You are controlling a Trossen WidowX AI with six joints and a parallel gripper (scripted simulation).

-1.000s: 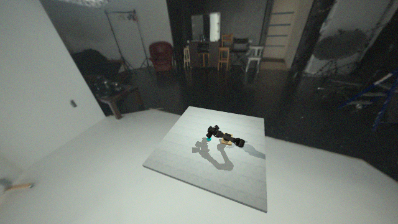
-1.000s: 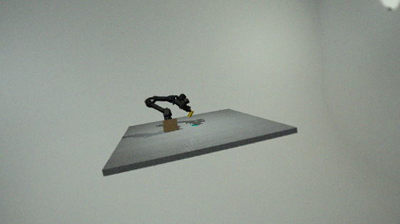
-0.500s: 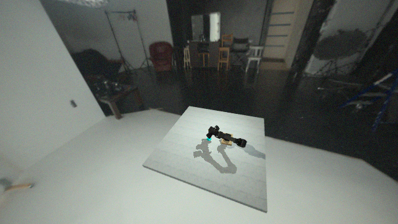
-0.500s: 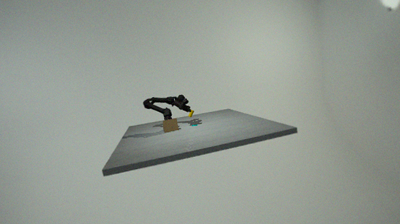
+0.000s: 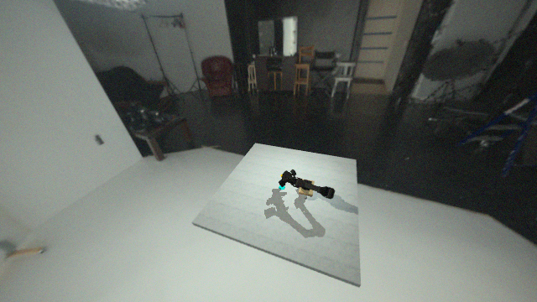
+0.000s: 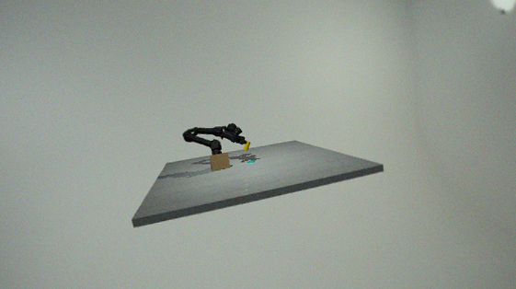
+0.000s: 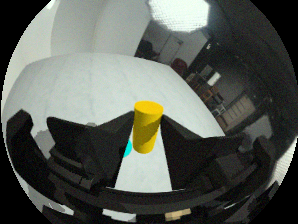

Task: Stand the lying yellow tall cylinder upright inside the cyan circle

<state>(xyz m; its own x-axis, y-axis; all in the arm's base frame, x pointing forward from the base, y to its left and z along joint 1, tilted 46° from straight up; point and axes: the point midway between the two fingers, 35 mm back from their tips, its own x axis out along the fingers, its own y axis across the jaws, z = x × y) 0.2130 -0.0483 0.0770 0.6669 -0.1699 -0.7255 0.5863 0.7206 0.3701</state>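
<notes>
Right now my gripper tip is 15 cm above the cyan circle, 1 cm to the right of it and 1 cm short of it. The rest, counted from my gripper tip: yellow tall cylinder (2 cm below, 1 cm behind).
</notes>
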